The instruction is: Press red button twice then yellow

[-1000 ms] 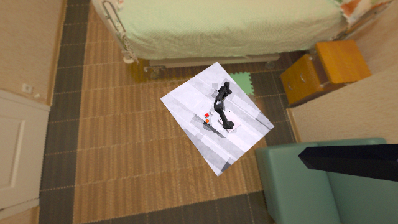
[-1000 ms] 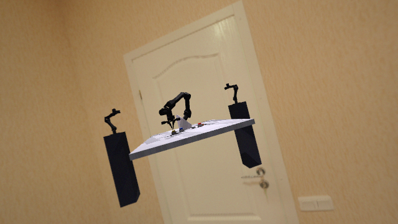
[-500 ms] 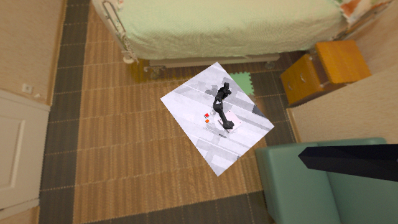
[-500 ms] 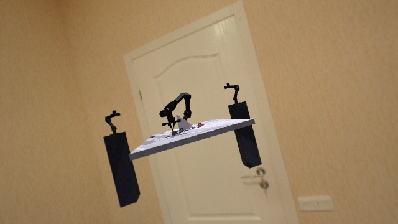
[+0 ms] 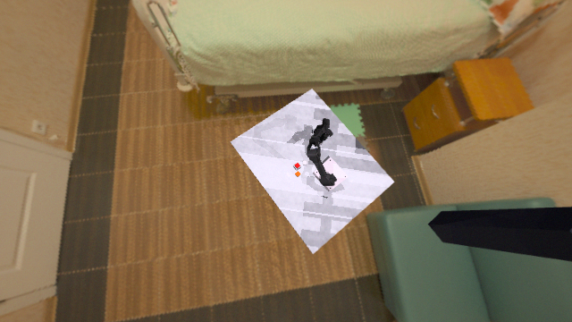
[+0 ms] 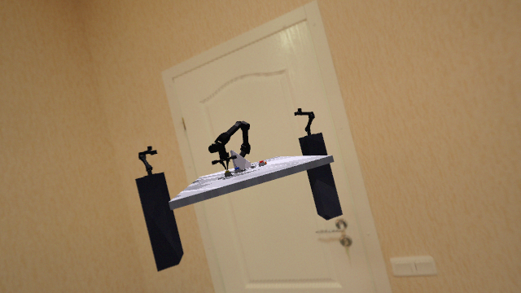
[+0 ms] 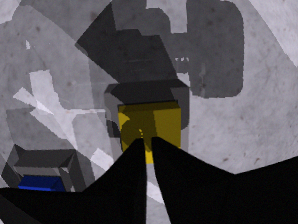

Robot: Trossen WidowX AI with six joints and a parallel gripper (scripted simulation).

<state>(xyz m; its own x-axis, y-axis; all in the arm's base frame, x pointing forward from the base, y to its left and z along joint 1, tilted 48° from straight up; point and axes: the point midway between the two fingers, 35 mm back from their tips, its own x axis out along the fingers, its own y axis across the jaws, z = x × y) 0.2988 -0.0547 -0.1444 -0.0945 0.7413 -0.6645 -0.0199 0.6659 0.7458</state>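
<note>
Now: gripper tip 1 cm above the yellow button. From my gripper tip the other things lie so: small orange piece (11 cm behind, 31 cm to the left, 3 cm below); blue button (5 cm behind, 8 cm to the left, 1 cm below); red button (6 cm behind, 28 cm to the left, 1 cm below).
</note>
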